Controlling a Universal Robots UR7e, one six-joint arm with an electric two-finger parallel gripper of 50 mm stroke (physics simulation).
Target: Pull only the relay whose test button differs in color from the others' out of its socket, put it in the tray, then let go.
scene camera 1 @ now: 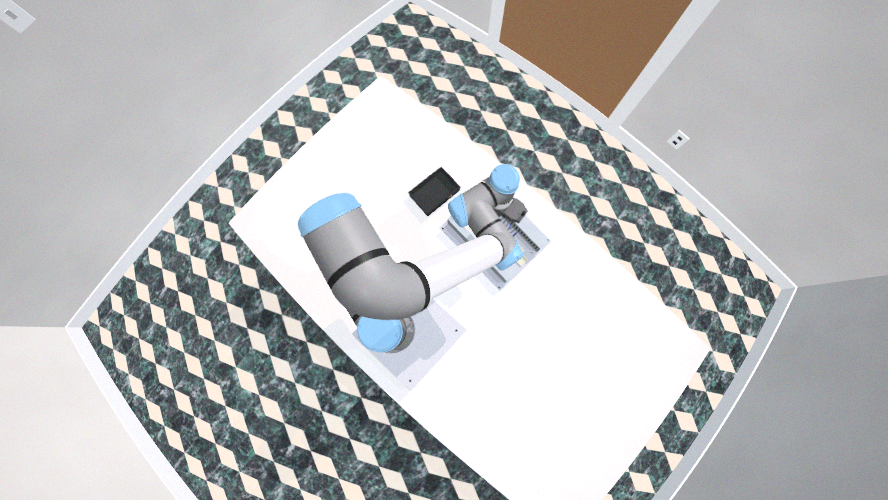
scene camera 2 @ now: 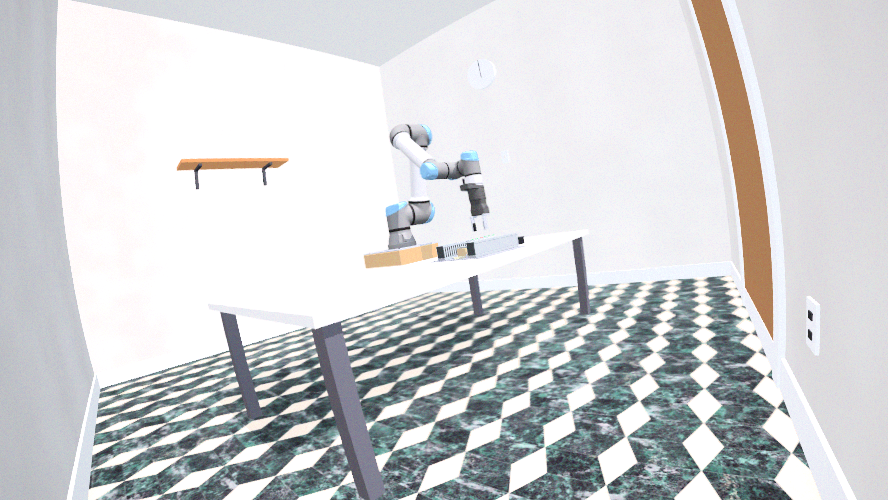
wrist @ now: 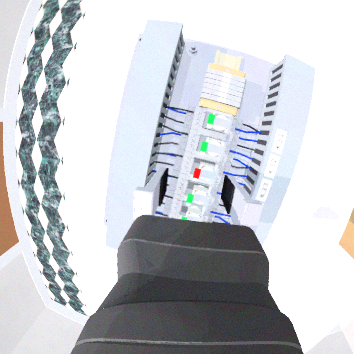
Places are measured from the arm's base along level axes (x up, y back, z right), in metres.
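Pixels of known places: gripper, between the fingertips: (scene camera 2: 480, 230) (wrist: 194, 182); arm's base, origin of its link: (scene camera 2: 402, 247).
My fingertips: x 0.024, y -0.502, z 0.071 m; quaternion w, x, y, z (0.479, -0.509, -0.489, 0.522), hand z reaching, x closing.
Note:
For each thing: its top centre in the pictures, then the offset to it from my fingertips. "spot": a spot on its surface instead.
- relay with the red test button, centre of its top: (wrist: 203, 175) dx -0.029, dy +0.010, dz +0.000 m
- black tray, a spot on its surface: (scene camera 1: 433, 191) spot: dx -0.096, dy +0.014, dz -0.271 m
- pale terminal block, centre of its top: (wrist: 224, 84) dx -0.052, dy +0.029, dz +0.101 m
The relay with the red test button (wrist: 205, 173) sits in its socket in the middle of a row. The relays beside it have green buttons, such as the relay above it (wrist: 213, 146) and the relay below it (wrist: 198, 197) in the wrist view. My gripper (wrist: 194, 182) (scene camera 2: 480, 227) is open and empty, a little above the panel. Its fingers stand on either side of the row; in the wrist view they line up nearest the red-button relay and the green-button relay below it. The black tray (scene camera 1: 433, 191) is empty beside the panel. The gripper body hides the row's lower end.
Slotted wire ducts (wrist: 145, 110) (wrist: 287, 120) flank the relay row, with blue and black wires between. A pale terminal block (wrist: 223, 86) sits beyond the row's upper end. The robot's base plate (scene camera 1: 434, 338) and the orange-sided block under it (scene camera 2: 400, 256) are near the panel.

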